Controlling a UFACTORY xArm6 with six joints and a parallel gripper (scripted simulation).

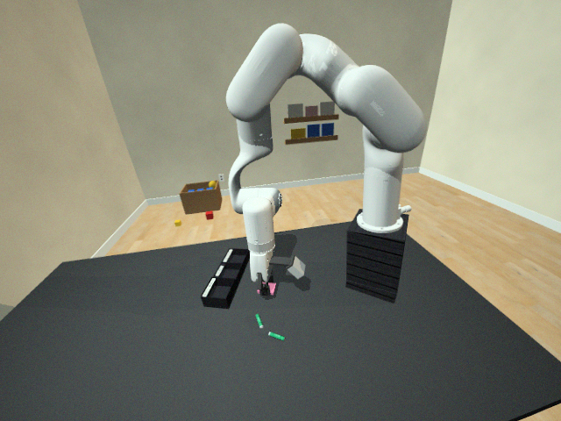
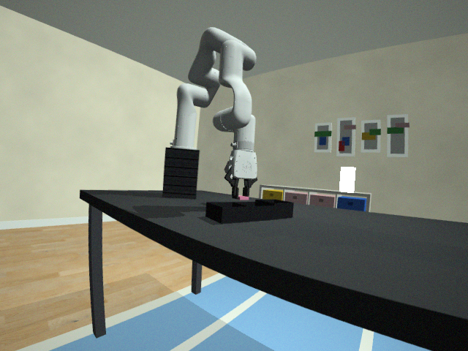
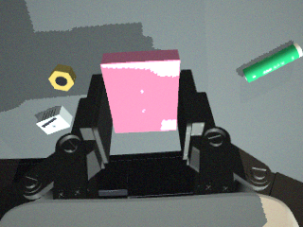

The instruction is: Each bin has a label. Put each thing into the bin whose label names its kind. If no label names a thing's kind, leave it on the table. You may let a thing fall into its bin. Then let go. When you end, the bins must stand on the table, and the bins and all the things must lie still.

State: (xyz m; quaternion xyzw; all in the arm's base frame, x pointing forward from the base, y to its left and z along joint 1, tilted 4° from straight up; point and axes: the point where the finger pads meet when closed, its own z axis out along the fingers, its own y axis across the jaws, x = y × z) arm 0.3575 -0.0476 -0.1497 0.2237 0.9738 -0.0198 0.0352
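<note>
Right now the yellow hex nut is 6 cm to the right of my hand, 5 cm below it and 2 cm behind it. The rest, counted from my hand: pink flat pad 2 cm below; then battery 8 cm to the left, 5 cm below, 4 cm ahead; then white part 10 cm to the right, 5 cm below, 1 cm ahead.
</note>
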